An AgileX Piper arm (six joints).
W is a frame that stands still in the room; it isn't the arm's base.
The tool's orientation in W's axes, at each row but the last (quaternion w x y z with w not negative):
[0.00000 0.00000 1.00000 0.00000]
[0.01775 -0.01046 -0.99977 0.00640]
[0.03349 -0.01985 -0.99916 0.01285]
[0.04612 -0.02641 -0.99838 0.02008]
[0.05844 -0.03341 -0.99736 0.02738]
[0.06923 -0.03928 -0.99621 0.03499]
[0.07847 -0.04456 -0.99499 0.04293]
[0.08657 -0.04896 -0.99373 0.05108]
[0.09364 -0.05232 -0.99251 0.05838]
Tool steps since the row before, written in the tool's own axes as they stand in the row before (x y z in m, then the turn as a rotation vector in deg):
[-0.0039 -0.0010 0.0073 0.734 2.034 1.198]
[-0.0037 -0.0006 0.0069 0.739 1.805 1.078]
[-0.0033 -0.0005 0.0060 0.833 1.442 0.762]
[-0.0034 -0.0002 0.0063 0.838 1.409 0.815]
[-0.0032 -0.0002 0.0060 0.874 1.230 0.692]
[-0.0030 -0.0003 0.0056 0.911 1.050 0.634]
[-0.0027 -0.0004 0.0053 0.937 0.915 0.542]
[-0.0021 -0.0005 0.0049 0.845 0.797 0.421]
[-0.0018 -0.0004 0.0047 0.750 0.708 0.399]
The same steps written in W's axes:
[0.0039 -0.0010 -0.0073 -0.734 2.034 -1.198]
[0.0034 -0.0008 -0.0070 -0.739 1.807 -1.075]
[0.0029 -0.0008 -0.0062 -0.826 1.456 -0.744]
[0.0028 -0.0006 -0.0066 -0.837 1.421 -0.795]
[0.0024 -0.0007 -0.0063 -0.870 1.251 -0.658]
[0.0022 -0.0009 -0.0059 -0.912 1.079 -0.582]
[0.0018 -0.0011 -0.0056 -0.933 0.955 -0.475]
[0.0011 -0.0012 -0.0051 -0.832 0.840 -0.359]
[0.0008 -0.0011 -0.0049 -0.744 0.743 -0.343]

